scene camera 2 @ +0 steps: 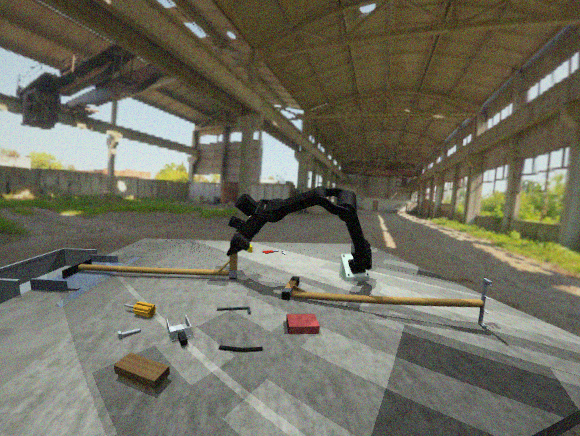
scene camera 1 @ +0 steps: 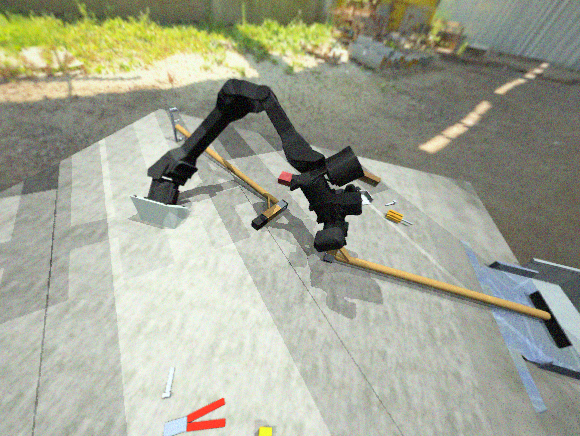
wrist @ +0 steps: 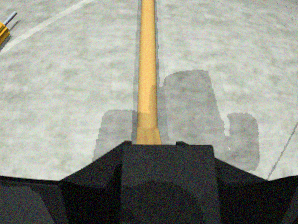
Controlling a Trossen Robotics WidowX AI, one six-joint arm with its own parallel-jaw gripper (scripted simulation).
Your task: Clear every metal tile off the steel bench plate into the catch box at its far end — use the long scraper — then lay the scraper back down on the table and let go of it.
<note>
In view: the gripper (scene camera 1: 345, 240), a long scraper (scene camera 2: 86, 265) and a wooden block (scene camera 2: 135, 369).
The long scraper also shows in the wrist view (wrist: 153, 176). The gripper also shows in scene camera 2 (scene camera 2: 227, 254) and in the wrist view (wrist: 153, 148). The wrist view does not show the wooden block: it is out of frame.
</note>
